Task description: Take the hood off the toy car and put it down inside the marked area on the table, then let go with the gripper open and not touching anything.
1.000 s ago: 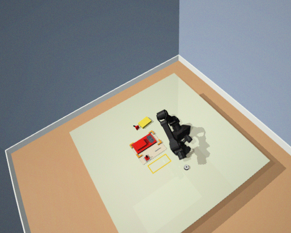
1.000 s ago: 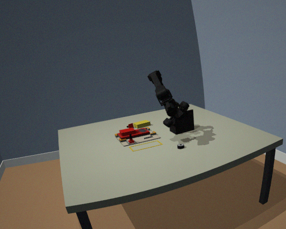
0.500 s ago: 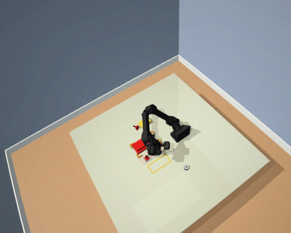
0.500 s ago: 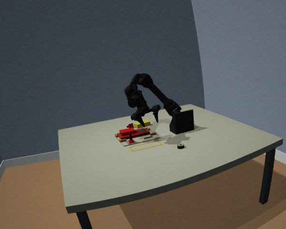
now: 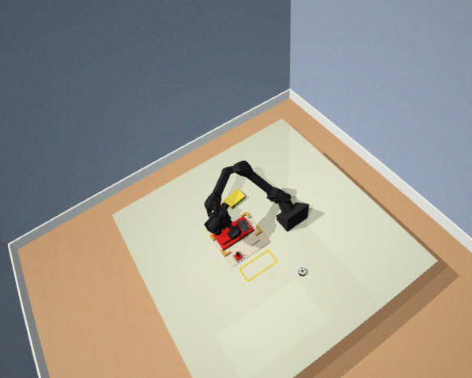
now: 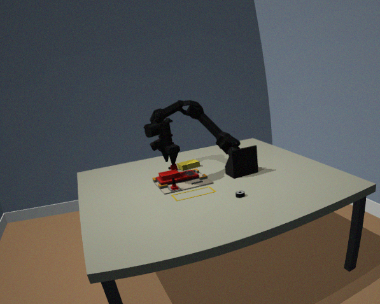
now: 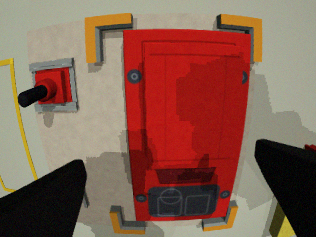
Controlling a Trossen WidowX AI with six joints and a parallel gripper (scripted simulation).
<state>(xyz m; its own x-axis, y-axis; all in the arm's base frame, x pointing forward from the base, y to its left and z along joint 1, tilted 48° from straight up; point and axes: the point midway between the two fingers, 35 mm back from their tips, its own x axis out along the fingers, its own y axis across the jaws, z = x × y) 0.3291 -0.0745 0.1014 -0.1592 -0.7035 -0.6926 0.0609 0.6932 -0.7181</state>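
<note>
Now: the red hood 20 mm to the right of my gripper tip and 60 mm below it. The rest, counted from my gripper tip: small grey mount: 40 mm ahead, 110 mm to the left, 70 mm below; then base plate: 30 mm behind, 20 mm to the left, 90 mm below; then yellow block: 180 mm behind, 180 mm to the right, 90 mm below.
</note>
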